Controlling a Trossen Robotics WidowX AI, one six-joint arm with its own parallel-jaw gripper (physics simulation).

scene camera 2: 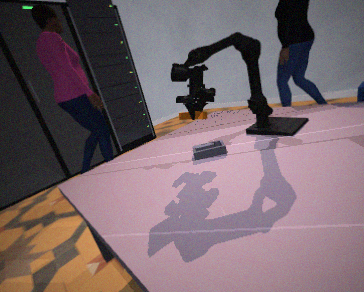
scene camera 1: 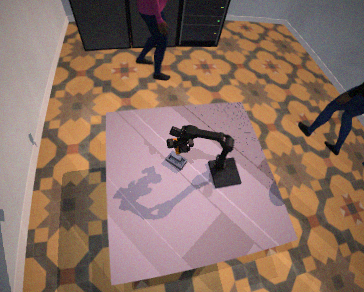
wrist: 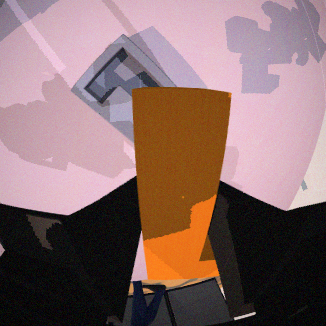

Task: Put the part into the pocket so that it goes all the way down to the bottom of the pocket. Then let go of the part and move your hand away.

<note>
The gripper carries an orange part; nothing else touches it. Also in view: a grey pocket block.
The gripper is seen too in the wrist view.
</note>
